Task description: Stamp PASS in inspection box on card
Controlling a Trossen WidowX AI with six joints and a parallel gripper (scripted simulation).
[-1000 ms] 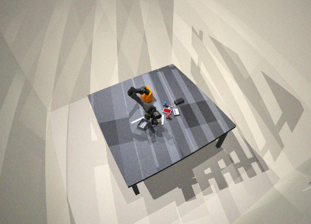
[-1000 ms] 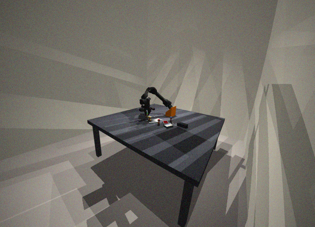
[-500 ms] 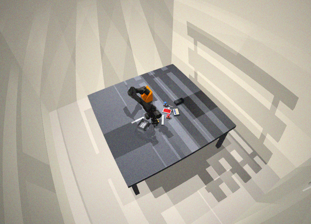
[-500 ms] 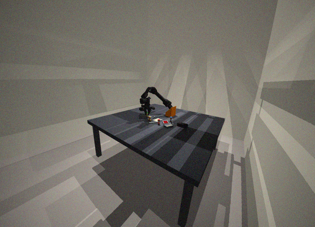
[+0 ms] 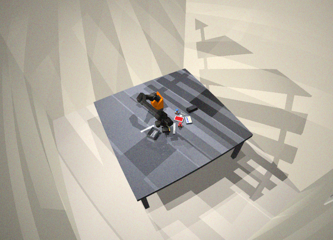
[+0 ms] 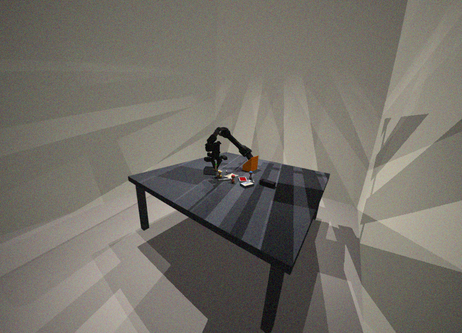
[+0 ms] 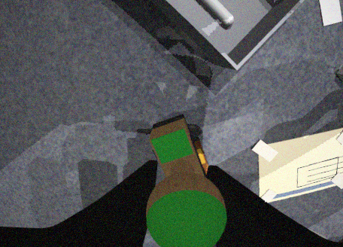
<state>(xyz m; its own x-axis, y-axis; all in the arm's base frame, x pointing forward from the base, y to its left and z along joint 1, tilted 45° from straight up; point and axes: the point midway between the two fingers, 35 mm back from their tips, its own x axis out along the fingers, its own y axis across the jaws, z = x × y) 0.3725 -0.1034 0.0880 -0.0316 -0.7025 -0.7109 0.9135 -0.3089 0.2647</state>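
Now: the red ink pad 22 cm to the left of my gripper tip, 8 cm behind it and 7 cm below it. Also, from my gripper tip: grey bar (11 cm to the left, 7 cm below); yellow-topped stamp (6 cm below, 4 cm to the left); green-topped PASS stamp (right at my gripper tip).
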